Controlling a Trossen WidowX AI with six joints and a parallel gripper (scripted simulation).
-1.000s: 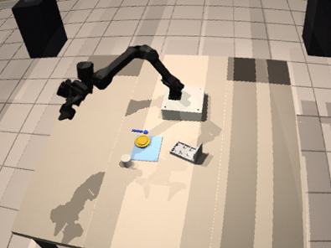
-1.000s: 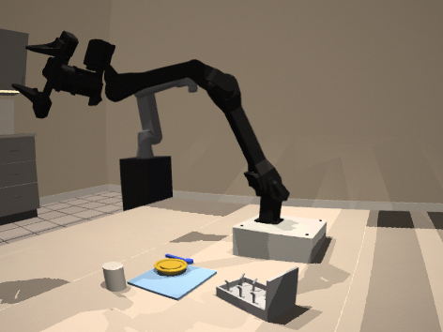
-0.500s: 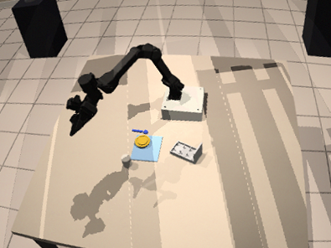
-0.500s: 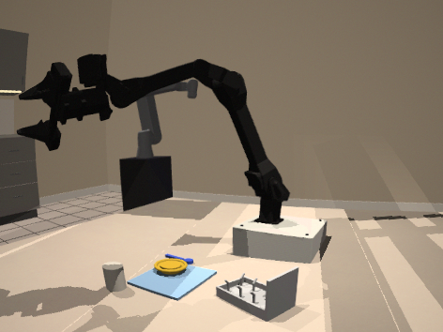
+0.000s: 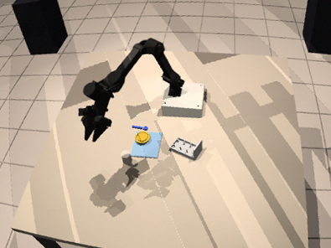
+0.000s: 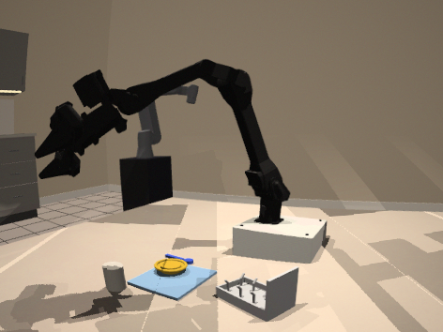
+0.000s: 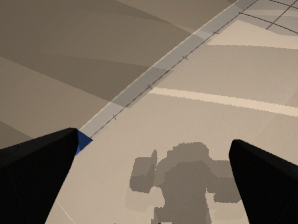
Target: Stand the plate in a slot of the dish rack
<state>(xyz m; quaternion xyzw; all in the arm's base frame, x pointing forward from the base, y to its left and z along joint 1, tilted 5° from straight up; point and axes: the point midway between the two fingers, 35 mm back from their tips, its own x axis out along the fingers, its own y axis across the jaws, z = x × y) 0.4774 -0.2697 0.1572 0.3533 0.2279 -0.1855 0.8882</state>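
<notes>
My gripper tip is now 24 cm above the yellow plate, 22 cm past it and 14 cm to the right of it. Also, from my gripper tip: blue spoon (30 cm behind, 25 cm below, 12 cm to the left); white cup (23 cm below, 10 cm behind, 9 cm to the left); light blue mat (25 cm below, 20 cm behind, 16 cm to the left).
</notes>
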